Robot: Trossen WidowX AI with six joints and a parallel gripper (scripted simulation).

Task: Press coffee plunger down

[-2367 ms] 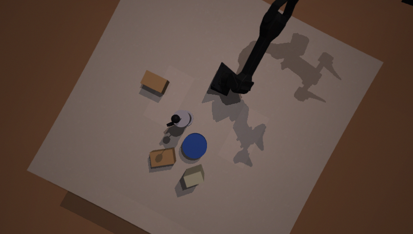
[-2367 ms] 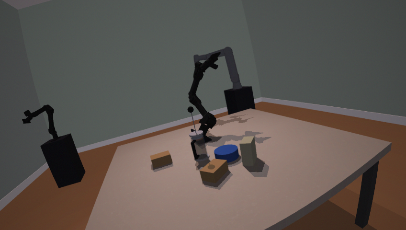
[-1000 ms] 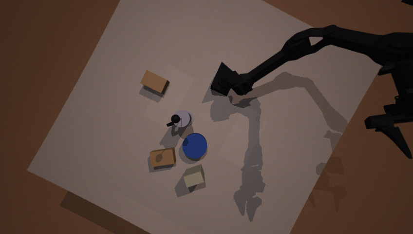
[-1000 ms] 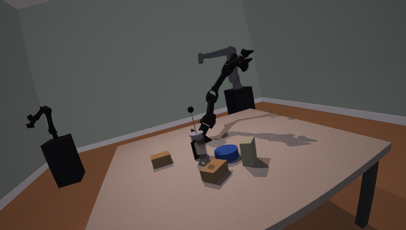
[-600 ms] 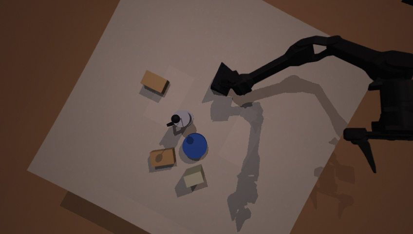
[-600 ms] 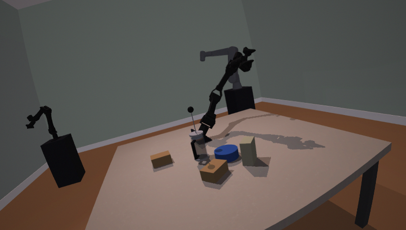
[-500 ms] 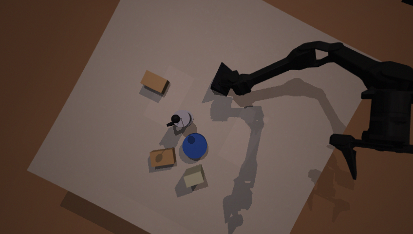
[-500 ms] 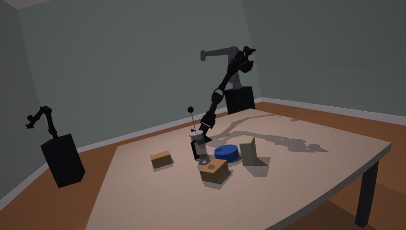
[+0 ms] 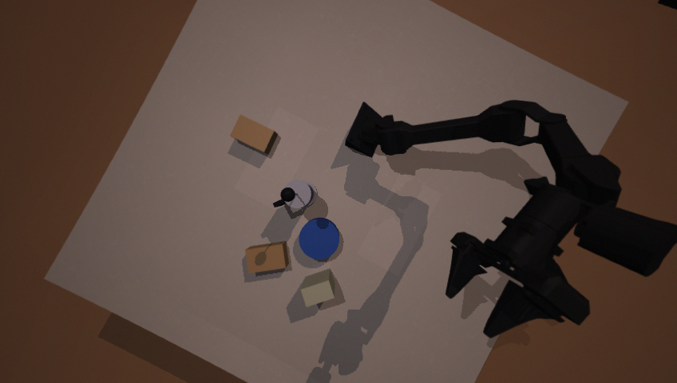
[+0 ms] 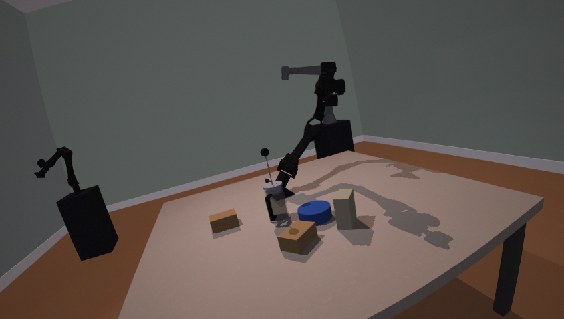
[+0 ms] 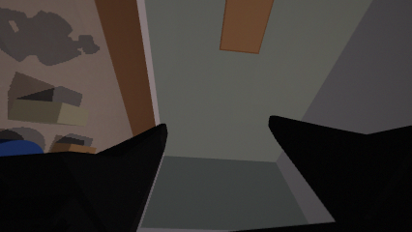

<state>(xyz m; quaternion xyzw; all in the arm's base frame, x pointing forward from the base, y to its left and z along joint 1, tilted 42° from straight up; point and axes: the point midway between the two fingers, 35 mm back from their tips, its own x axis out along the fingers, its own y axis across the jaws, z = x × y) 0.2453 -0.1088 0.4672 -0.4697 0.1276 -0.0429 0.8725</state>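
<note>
The coffee press is 3 cm behind my gripper tip, 34 cm to the right of it and 33 cm below it. Round my gripper tip: beige box 19 cm ahead, 17 cm to the right, 41 cm below.
</note>
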